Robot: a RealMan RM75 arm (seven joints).
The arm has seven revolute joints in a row. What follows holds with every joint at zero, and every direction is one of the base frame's.
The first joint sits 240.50 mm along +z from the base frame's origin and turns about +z.
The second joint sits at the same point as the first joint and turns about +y.
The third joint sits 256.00 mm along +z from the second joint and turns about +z.
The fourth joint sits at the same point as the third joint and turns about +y.
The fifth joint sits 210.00 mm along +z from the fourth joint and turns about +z.
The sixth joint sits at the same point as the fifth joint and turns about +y.
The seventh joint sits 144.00 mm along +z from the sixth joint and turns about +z.
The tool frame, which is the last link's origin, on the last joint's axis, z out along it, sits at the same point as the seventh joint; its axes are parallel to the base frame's.
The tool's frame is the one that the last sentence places.
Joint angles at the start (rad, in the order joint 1, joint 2, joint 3, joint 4, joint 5, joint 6, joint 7): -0.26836, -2.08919, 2.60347, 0.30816, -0.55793, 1.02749, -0.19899
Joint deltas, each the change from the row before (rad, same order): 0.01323, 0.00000, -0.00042, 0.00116, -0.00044, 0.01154, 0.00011; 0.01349, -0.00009, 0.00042, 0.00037, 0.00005, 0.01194, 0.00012; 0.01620, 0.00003, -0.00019, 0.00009, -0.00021, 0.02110, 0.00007; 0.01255, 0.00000, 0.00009, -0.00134, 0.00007, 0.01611, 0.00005; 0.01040, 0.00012, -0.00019, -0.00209, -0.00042, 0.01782, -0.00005; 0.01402, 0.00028, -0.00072, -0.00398, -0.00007, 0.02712, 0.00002; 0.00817, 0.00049, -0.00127, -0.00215, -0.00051, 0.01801, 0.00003; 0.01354, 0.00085, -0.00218, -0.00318, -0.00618, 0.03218, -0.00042; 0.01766, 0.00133, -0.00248, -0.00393, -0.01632, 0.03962, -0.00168
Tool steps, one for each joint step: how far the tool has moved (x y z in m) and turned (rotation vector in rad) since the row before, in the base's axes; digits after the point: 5 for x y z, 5 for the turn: -0.00145, -0.00387, 0.00079, 0.00563, -0.00813, 0.00539; -0.00155, -0.00417, 0.00071, 0.00486, -0.00732, 0.00497; -0.00115, -0.00483, 0.00155, 0.00974, -0.01252, 0.00214; -0.00124, -0.00390, 0.00126, 0.00713, -0.00810, 0.00216; -0.00080, -0.00318, 0.00158, 0.00851, -0.00849, -0.00028; -0.00102, -0.00433, 0.00255, 0.01305, -0.01175, -0.00216; -0.00044, -0.00235, 0.00193, 0.00983, -0.00806, -0.00212; -0.00069, -0.00351, 0.00390, 0.02115, -0.01650, -0.00140; -0.00172, -0.00417, 0.00578, 0.03201, -0.02237, 0.00546
